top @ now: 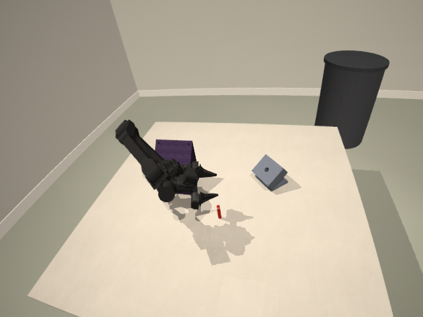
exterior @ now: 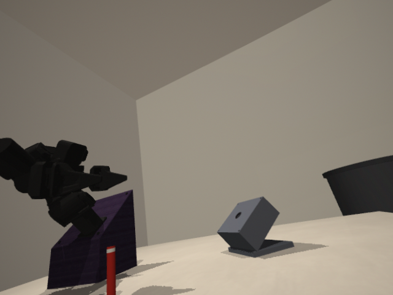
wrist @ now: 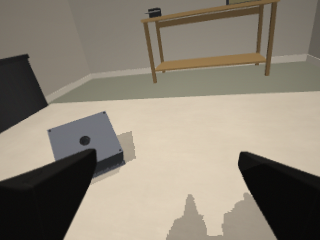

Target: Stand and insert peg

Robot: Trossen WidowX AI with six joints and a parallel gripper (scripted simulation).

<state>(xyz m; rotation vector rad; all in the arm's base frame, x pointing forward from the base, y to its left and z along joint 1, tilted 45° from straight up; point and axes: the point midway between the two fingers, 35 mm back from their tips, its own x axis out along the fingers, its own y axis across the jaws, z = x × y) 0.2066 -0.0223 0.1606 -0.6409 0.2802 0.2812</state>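
Now: gripper tip 10 mm past the red peg, 10 mm to the left of it and 150 mm above it. Also, from my gripper tip: grey sloped panel (170 mm ahead, 260 mm to the left, 140 mm below).
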